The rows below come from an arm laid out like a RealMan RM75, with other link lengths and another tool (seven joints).
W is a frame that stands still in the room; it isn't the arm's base.
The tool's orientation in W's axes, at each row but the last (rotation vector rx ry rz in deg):
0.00, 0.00, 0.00
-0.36, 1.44, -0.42
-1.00, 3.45, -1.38
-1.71, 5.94, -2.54
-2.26, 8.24, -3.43
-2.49, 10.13, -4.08
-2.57, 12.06, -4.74
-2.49, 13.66, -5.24
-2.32, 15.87, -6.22
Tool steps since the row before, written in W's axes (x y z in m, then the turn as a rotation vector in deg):
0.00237, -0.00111, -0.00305, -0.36, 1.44, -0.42
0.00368, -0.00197, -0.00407, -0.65, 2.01, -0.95
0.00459, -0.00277, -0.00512, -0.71, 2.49, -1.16
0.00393, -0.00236, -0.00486, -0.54, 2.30, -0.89
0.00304, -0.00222, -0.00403, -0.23, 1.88, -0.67
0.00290, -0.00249, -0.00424, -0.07, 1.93, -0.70
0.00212, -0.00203, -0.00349, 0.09, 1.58, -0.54
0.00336, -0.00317, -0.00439, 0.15, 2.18, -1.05
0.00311, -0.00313, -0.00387, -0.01, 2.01, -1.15
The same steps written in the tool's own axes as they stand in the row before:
0.00237, -0.00111, -0.00305, -0.36, 1.44, -0.42
0.00380, -0.00192, -0.00399, -0.64, 2.01, -0.95
0.00496, -0.00257, -0.00488, -0.70, 2.49, -1.16
0.00451, -0.00203, -0.00449, -0.55, 2.30, -0.88
0.00371, -0.00187, -0.00362, -0.25, 1.89, -0.63
0.00377, -0.00208, -0.00375, -0.09, 1.95, -0.63
0.00296, -0.00167, -0.00304, 0.06, 1.61, -0.45
0.00458, -0.00263, -0.00356, 0.18, 2.24, -0.91
0.00437, -0.00258, -0.00294, 0.08, 2.06, -1.06

